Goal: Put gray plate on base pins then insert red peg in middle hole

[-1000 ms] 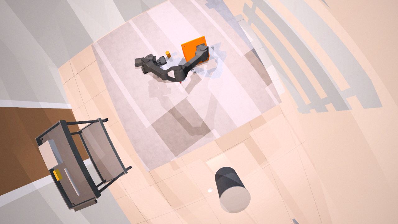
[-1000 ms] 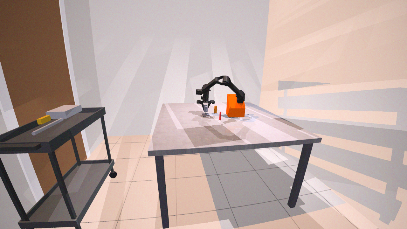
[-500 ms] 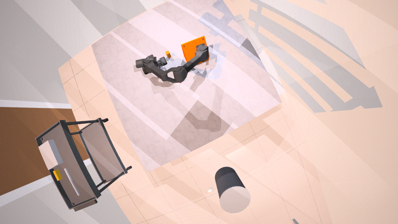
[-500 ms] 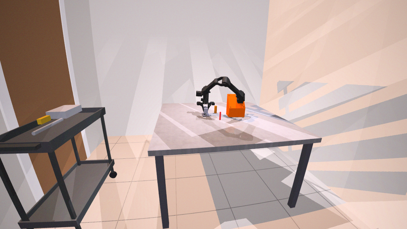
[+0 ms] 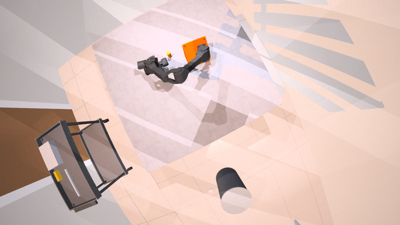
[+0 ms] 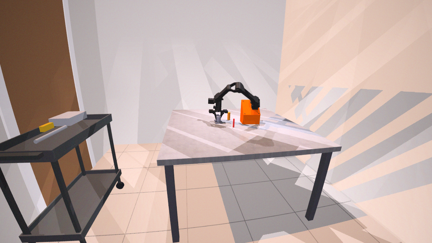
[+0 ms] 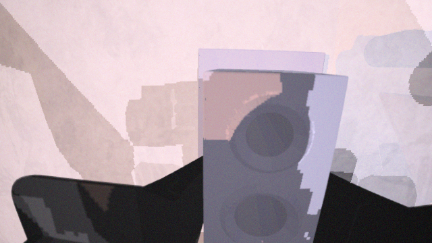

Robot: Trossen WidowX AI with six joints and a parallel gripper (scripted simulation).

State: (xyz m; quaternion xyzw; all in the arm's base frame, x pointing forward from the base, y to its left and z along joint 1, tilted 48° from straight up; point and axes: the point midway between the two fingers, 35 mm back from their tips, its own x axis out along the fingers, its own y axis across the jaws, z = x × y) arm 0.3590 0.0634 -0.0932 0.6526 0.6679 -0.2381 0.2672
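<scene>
Now: gripper tip 2 cm above the gray base. Round my gripper tip: orange cylinder: 12 cm behind, 8 cm to the right, 2 cm above; then gray plate: 3 cm above; then red peg: 17 cm to the left, 13 cm behind, 2 cm above.
</scene>
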